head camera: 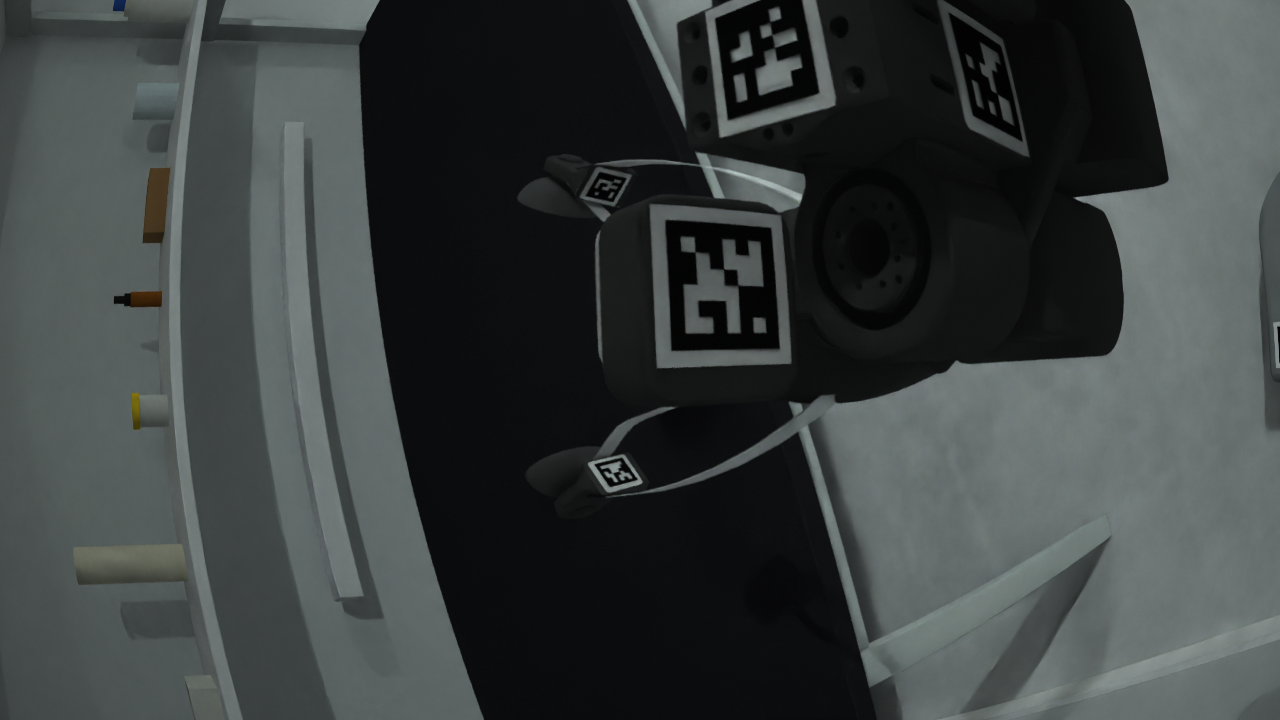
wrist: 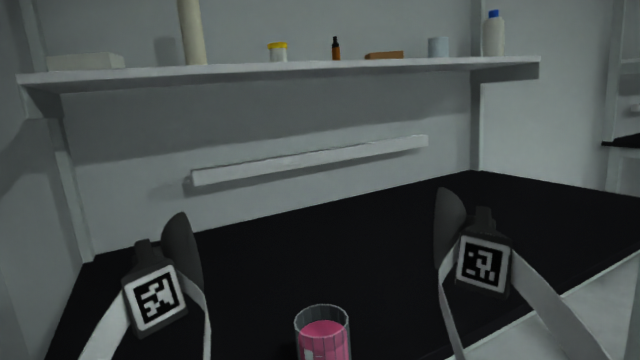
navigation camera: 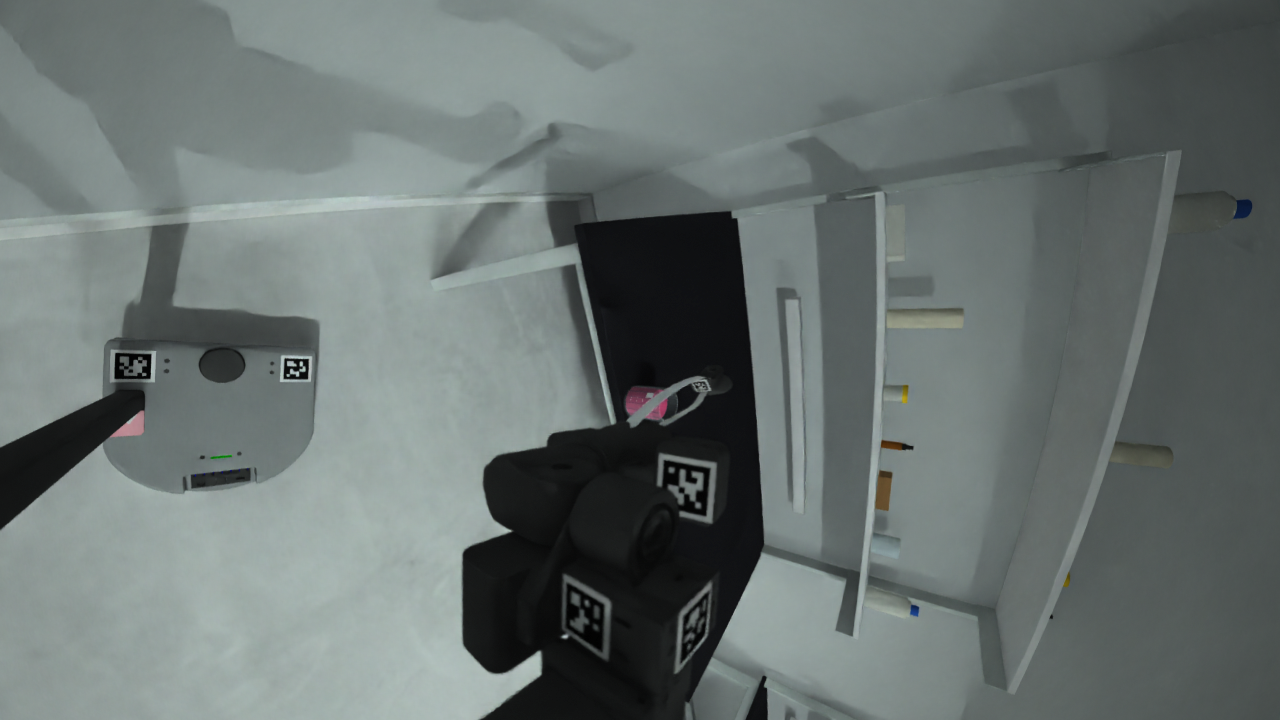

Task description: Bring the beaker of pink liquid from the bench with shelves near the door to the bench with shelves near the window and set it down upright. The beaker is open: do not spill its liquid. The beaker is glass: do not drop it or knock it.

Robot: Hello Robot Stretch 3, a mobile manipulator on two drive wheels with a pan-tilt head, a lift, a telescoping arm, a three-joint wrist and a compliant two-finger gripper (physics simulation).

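The glass beaker of pink liquid (navigation camera: 640, 402) (wrist: 324, 342) stands upright on the black top of a bench with shelves (head camera: 447, 268) (navigation camera: 662, 277) (wrist: 560, 210), near its front edge. I cannot tell from these views whether this is the door or the window bench. My gripper (head camera: 554, 335) (wrist: 315, 227) is open, its fingers wide apart with nothing between the tips. It is above the bench top. In the wrist view the beaker is low in the middle, below and between the fingers, its lower part cut off. In the head view the beaker does not show.
A shelf (navigation camera: 880, 358) (wrist: 300, 70) above the bench's back holds a tall cream cylinder (head camera: 129, 564) (wrist: 192, 32), a yellow-lidded jar (wrist: 277, 52), a brown bottle (wrist: 335, 50) and a blue-capped bottle (wrist: 494, 37). A pale rail (wrist: 310, 159) runs along the back wall. My base (navigation camera: 214, 416) is on the floor.
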